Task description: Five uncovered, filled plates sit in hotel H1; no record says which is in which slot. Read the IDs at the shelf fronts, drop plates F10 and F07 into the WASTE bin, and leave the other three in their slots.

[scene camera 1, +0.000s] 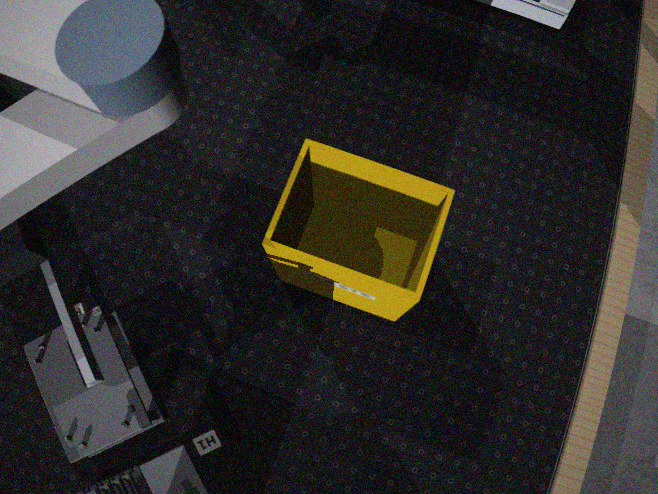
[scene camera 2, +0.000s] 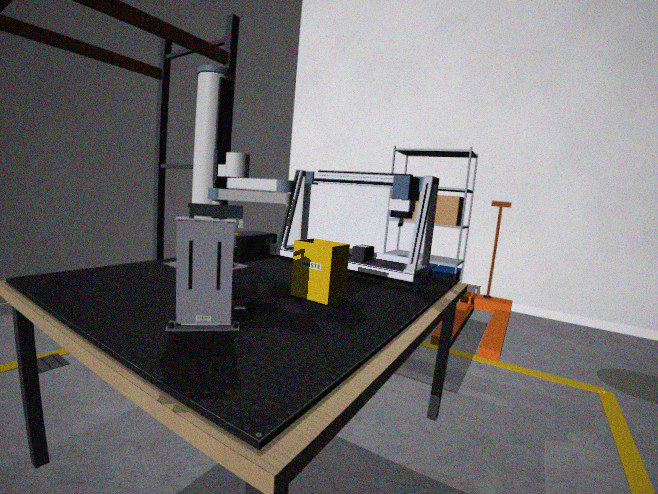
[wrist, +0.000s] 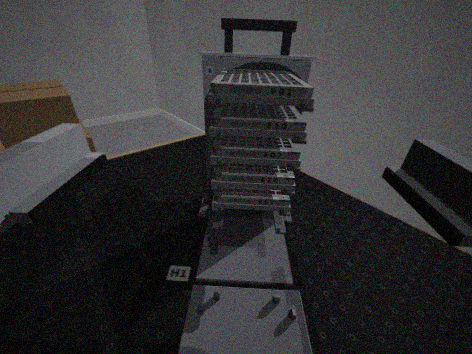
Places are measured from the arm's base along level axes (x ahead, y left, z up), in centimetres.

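Where they show: gripper, fingertip midpoint: (scene camera 1: 20, 420) (wrist: 244, 150).
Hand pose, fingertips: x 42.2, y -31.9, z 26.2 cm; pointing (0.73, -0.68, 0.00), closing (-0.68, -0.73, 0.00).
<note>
Things, the pixels of their top centre, and the offset from my fingertips. "spot": a spot on its surface instead.
- top plate at its top centre: (wrist: 258, 75) dx +9.9, dy -10.9, dz +1.7 cm
- second plate at its top centre: (wrist: 256, 103) dx +9.9, dy -10.9, dz -1.1 cm
- third plate at its top centre: (wrist: 254, 127) dx +9.9, dy -10.9, dz -3.9 cm
- fourth plate at its top centre: (wrist: 252, 149) dx +9.9, dy -10.9, dz -6.7 cm
- lowest plate at its top centre: (wrist: 250, 169) dx +9.9, dy -10.9, dz -9.5 cm
- yellow WASTE bin at its top centre: (scene camera 1: 360, 216) (scene camera 2: 322, 242) dx +22.4, dy +29.3, dz -4.9 cm
- grey pegged platform at its top centre: (scene camera 1: 79, 384) dx -3.8, dy +1.9, dz -17.9 cm
- H1 label at a spot on its surface: (scene camera 1: 206, 441) (wrist: 178, 274) spot: dx +12.4, dy +0.2, dz -24.9 cm
- black top handle at a spot on its surface: (wrist: 259, 24) spot: dx +15.3, dy -15.9, dz +6.7 cm
Hotel H1 (wrist: 207, 75) (scene camera 2: 204, 281) shows from the front in the wrist view, with five plates stacked one above another. The top plate (wrist: 262, 91) has an ID starting with F0, last digit blurred. The second plate (wrist: 260, 122) has a blurred ID. The third plate (wrist: 250, 153) seems to read F07. The fourth plate (wrist: 240, 184) and the lowest plate (wrist: 242, 204) are too dark to read. My gripper (wrist: 244, 150) is open and empty, in front of the hotel, with its fingers wide to either side. The yellow WASTE bin (scene camera 1: 372, 170) (scene camera 2: 318, 281) stands upright; no plate shows inside.
A grey pegged platform (wrist: 245, 325) (scene camera 1: 90, 420) lies in front of H1, beside the H1 label (wrist: 178, 273) (scene camera 1: 206, 441). The arm's link (scene camera 1: 106, 138) (scene camera 2: 249, 195) reaches over the table. A gantry frame (scene camera 2: 427, 228) stands behind the bin. H1 has a black top handle (wrist: 259, 24).
</note>
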